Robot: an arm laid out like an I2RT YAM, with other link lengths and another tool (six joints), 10 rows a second.
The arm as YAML. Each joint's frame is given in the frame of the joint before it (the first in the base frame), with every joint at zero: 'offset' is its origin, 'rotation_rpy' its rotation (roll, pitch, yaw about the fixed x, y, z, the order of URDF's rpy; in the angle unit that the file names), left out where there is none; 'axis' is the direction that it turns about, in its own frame. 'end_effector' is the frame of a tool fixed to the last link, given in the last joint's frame.
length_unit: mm
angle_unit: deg
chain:
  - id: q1
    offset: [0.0, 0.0, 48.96]
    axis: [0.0, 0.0, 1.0]
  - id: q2
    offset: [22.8, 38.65, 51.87]
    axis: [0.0, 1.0, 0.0]
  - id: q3
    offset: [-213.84, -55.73, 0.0]
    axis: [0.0, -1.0, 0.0]
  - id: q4
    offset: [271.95, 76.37, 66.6]
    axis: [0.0, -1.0, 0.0]
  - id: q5
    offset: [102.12, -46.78, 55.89]
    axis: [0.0, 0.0, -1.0]
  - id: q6
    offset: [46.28, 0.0, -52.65]
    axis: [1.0, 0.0, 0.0]
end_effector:
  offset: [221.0, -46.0, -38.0]
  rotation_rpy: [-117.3, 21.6, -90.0]
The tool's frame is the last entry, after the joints.
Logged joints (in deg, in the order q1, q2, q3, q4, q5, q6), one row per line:
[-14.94, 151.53, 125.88, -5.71, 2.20, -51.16]
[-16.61, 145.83, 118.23, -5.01, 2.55, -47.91]
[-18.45, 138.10, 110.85, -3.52, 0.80, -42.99]
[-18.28, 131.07, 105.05, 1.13, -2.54, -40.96]
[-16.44, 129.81, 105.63, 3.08, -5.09, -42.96]
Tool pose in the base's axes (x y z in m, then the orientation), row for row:
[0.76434, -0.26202, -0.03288, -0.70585, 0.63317, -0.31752, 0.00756]
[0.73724, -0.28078, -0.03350, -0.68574, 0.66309, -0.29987, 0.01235]
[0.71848, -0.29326, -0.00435, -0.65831, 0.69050, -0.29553, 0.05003]
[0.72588, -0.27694, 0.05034, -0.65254, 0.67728, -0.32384, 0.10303]
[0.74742, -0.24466, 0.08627, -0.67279, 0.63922, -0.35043, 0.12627]
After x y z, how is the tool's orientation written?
As a quaternion, x y z w.
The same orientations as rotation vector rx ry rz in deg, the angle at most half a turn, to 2 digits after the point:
[-126.44, 113.43, -56.88]
[-122.47, 118.43, -53.56]
[-114.86, 120.48, -51.56]
[-110.33, 114.51, -54.75]
[-112.24, 106.64, -58.46]

